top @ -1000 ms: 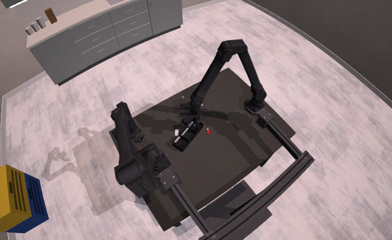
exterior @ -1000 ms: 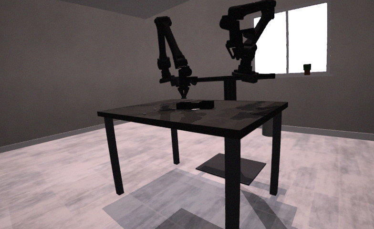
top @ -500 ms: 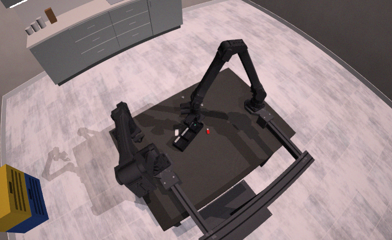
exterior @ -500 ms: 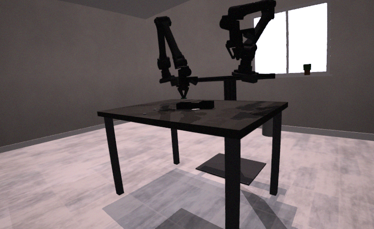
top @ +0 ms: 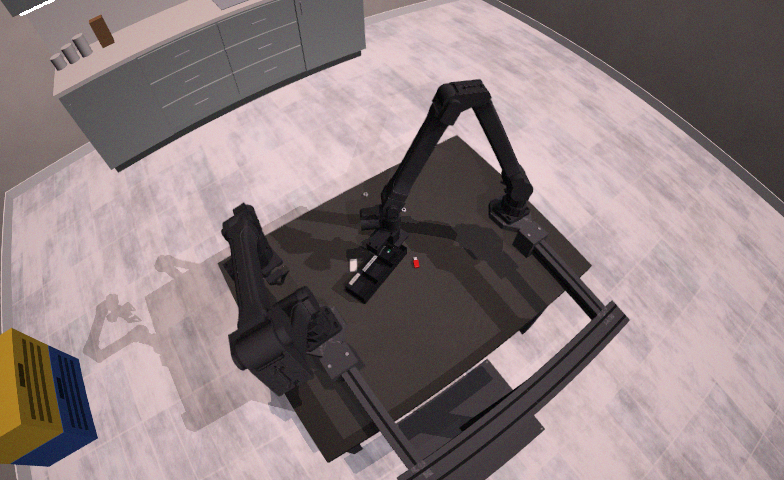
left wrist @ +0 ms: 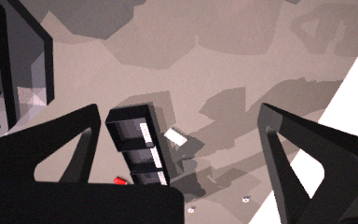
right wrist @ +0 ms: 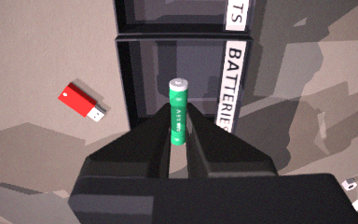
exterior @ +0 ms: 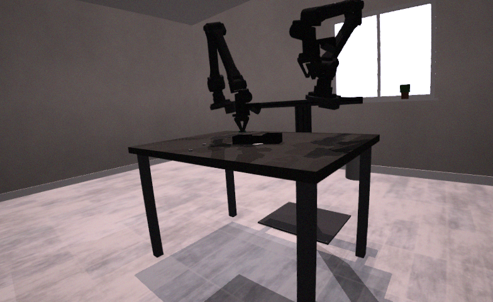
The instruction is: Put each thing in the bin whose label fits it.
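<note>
Now: the black labelled bin 8 cm to the left of my right hand, 4 cm below it and 2 cm behind it. Also, from my right hand: red usb stick (7 cm behind, 6 cm to the right, 6 cm below); then green battery (1 cm below); then white card (14 cm to the left, 6 cm below, 4 cm ahead).
</note>
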